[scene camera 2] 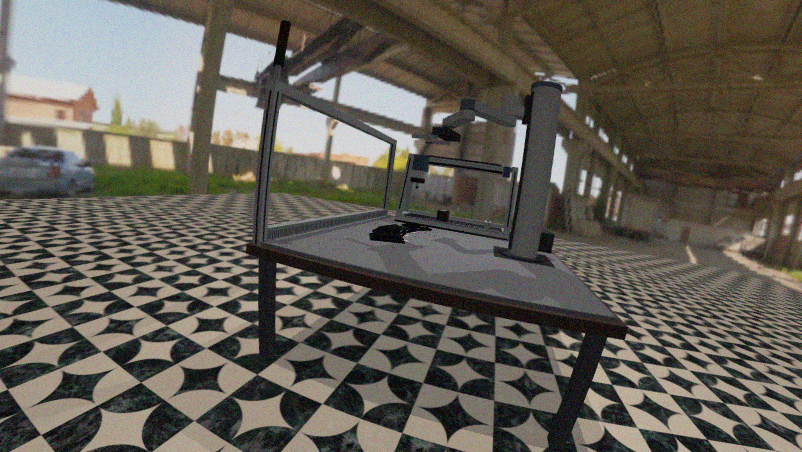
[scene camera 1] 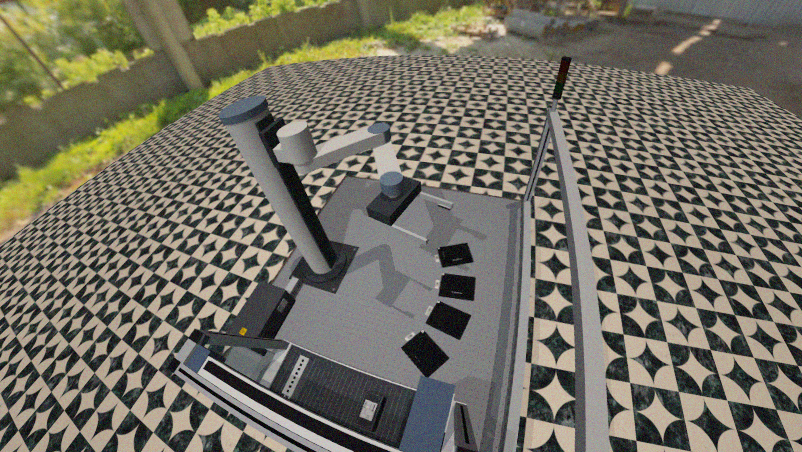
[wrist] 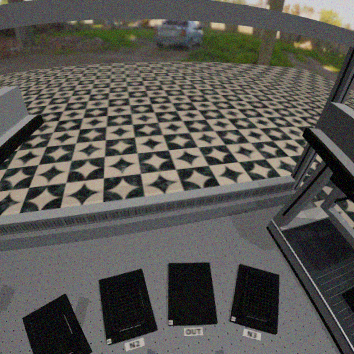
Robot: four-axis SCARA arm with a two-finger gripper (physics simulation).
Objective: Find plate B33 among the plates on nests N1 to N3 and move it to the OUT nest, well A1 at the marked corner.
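Frame: origin at the arm's base, x ahead, y left, z up, level; millimetres.
Seen in the pictures: gripper, between the fingertips: (scene camera 2: 419, 138) (scene camera 1: 440, 223) (wrist: 174, 105); arm's base, origin of its link: (scene camera 2: 521, 258) (scene camera 1: 324, 264).
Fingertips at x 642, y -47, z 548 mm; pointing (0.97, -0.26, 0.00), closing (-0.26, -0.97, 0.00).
Pixels of each thing's middle, then the offset from my fingertips to it. "spot": a spot on its surface instead.
- dark plate, middle of its body: (wrist: 52, 333) (scene camera 2: 387, 235) (scene camera 1: 455, 253) dx +25, dy +270, dz -516 mm
- OUT nest, middle of its body: (wrist: 190, 291) (scene camera 1: 448, 319) (scene camera 2: 400, 228) dx +66, dy -81, dz -526 mm
- gantry machine, a spot on its surface: (scene camera 1: 435, 399) spot: dx +101, dy -459, dz -47 mm
- low grey rail, a spot on its surface: (wrist: 150, 210) spot: dx +361, dy -19, dz -524 mm
- dark box, a spot on its surface: (scene camera 1: 259, 314) spot: dx -734, dy -356, dz -420 mm
My gripper (scene camera 1: 439, 223) (scene camera 2: 421, 139) (wrist: 174, 105) is open, high above the table, with nothing between its fingers. A black plate (scene camera 1: 456, 286) (wrist: 128, 305) lies on the nest labelled N2. Another black plate (scene camera 1: 425, 353) (wrist: 256, 297) lies on N3, nearest the gantry. A dark plate (scene camera 1: 455, 254) (wrist: 56, 327) with a pale line lies on the leftmost nest in the wrist view, cut off by the frame edge. The OUT nest (scene camera 1: 448, 320) (wrist: 192, 295), between N2 and N3, looks plain black and bears no plate; a small white mark shows at its corner. No plate name is readable.
A gantry machine (scene camera 1: 435, 399) with a dark deck (wrist: 322, 250) stands beside N3. A low grey rail (wrist: 150, 210) runs behind the nests, below a tall frame (scene camera 1: 578, 235) (scene camera 2: 263, 168). The arm's column (scene camera 1: 280, 196) (scene camera 2: 536, 174) and a dark box (scene camera 1: 259, 314) stand opposite.
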